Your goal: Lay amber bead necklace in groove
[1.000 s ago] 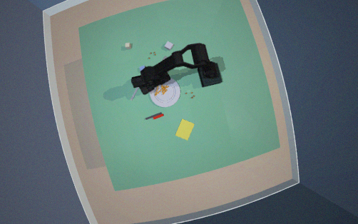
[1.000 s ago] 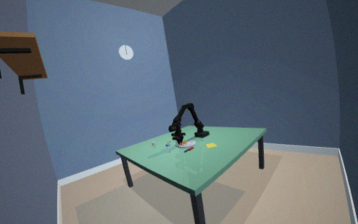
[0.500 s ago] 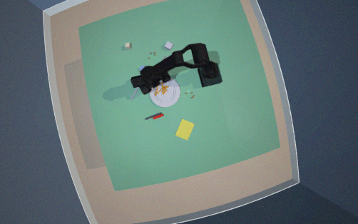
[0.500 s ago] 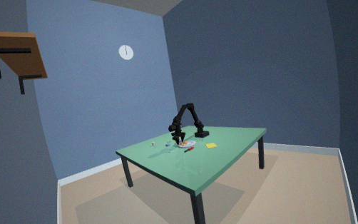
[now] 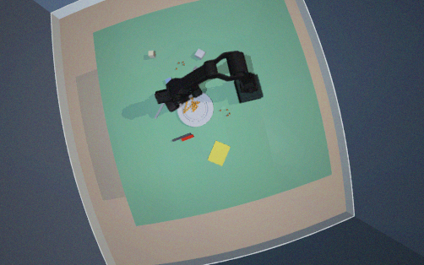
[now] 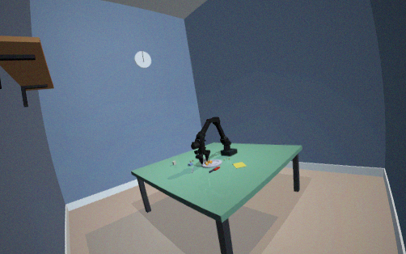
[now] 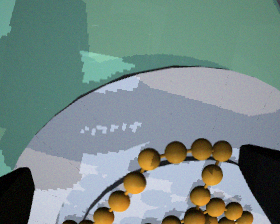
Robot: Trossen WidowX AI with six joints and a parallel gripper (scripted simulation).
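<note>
Now: the round grey bead board 50 mm behind my gripper tip, 40 mm to the left of it and 10 mm below it. Also, from my gripper tip: grey rod (150 mm ahead, 40 mm to the left, 20 mm below); blue block (100 mm ahead, 120 mm to the right, 10 mm below); grey plate (60 mm behind, 140 mm to the right, 20 mm below).
</note>
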